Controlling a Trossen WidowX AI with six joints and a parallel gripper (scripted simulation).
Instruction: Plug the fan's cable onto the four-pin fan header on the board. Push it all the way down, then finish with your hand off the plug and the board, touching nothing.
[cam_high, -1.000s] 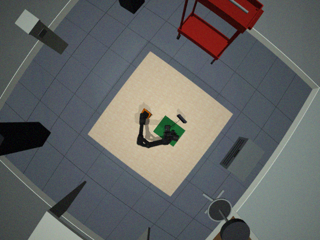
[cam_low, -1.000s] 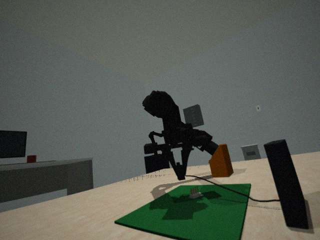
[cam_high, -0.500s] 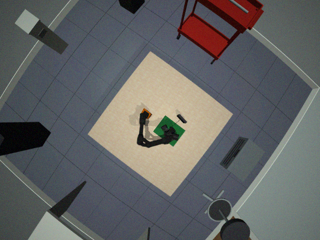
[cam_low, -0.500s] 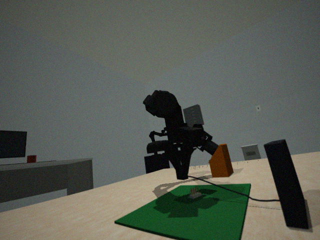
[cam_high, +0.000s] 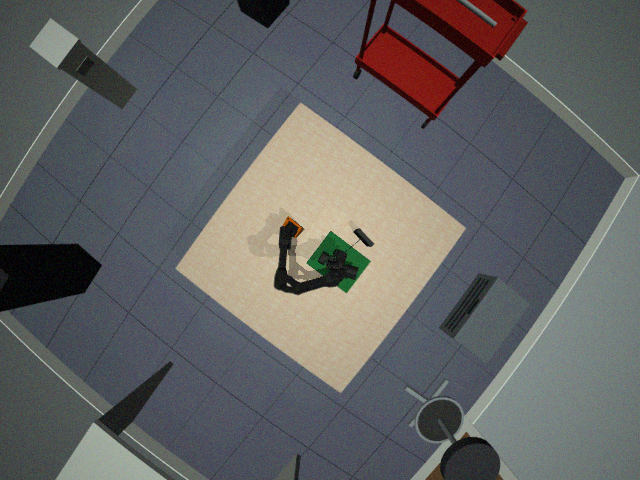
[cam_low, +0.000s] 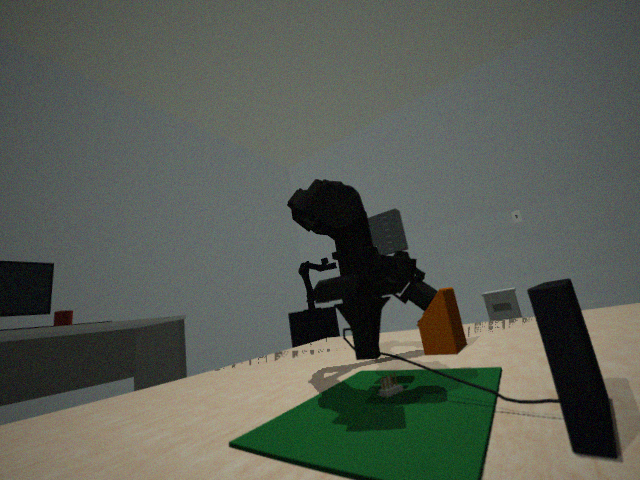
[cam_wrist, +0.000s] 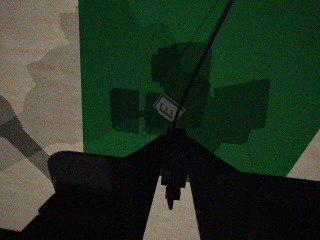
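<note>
Now: the four-pin fan header 1 cm behind my gripper tip, 1 cm to the left of it and 7 cm below it. The rest, counted from my gripper tip: black fan (4 cm ahead, 21 cm to the left, 1 cm below); green board (2 cm ahead, 2 cm to the left, 8 cm below); black fan plug (1 cm to the right, 1 cm above).
</note>
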